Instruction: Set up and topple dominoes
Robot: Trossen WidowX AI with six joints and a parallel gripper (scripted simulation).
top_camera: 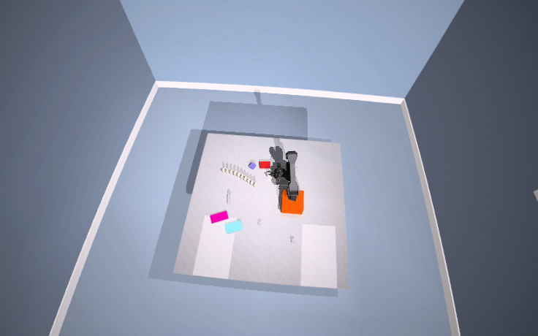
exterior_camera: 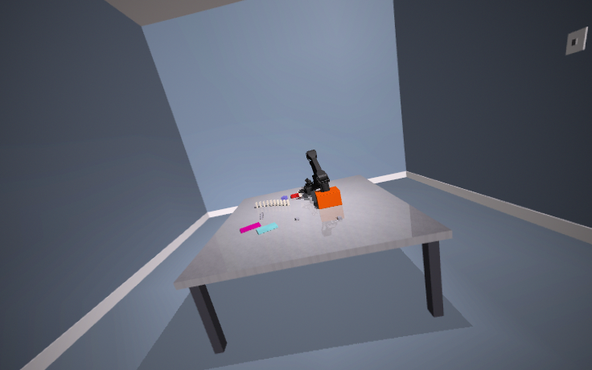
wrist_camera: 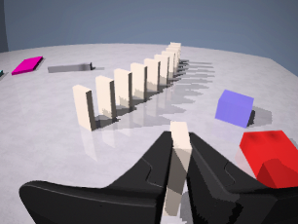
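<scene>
The red block is 60 mm ahead of my gripper tip, 110 mm to the right of it and 60 mm below it. Also, from my gripper tip: purple block: 160 mm ahead, 70 mm to the right, 60 mm below; magenta tile: 280 mm ahead, 460 mm to the left, 70 mm below; cyan block: 130 mm ahead, 510 mm to the left, 70 mm below.
</scene>
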